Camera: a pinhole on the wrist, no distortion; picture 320 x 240 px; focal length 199.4 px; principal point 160.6 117.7 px. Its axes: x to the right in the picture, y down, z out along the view. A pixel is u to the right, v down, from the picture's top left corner.
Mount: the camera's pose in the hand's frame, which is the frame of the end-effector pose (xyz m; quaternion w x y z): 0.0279 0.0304 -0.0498 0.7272 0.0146 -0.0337 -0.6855
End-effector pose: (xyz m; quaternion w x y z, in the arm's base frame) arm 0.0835 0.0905 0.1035 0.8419 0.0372 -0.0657 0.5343
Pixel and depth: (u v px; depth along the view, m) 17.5 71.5 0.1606
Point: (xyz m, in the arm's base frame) -0.0684 0.1153 0.2017
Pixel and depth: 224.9 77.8 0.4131
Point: 0.1142 -0.0661 0.4493
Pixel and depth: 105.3 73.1 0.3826
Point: -0.1045 0.0272 0.4082
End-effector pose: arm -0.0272 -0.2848 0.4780 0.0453 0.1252 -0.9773 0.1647
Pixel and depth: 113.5 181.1 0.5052
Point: -0.2345 -0.3151 0.0091
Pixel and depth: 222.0 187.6 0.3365
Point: -0.1499 -0.4658 0.2331
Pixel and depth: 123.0 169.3 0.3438
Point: -0.1554 -0.3046 0.1759
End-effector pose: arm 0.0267 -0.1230 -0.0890 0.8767 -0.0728 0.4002 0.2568
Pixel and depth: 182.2 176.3 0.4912
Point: 0.4046 0.0811 0.1088
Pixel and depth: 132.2 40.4 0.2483
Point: 0.0718 -0.0370 0.1079
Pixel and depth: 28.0 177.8 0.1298
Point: 0.0466 0.0290 -0.0652
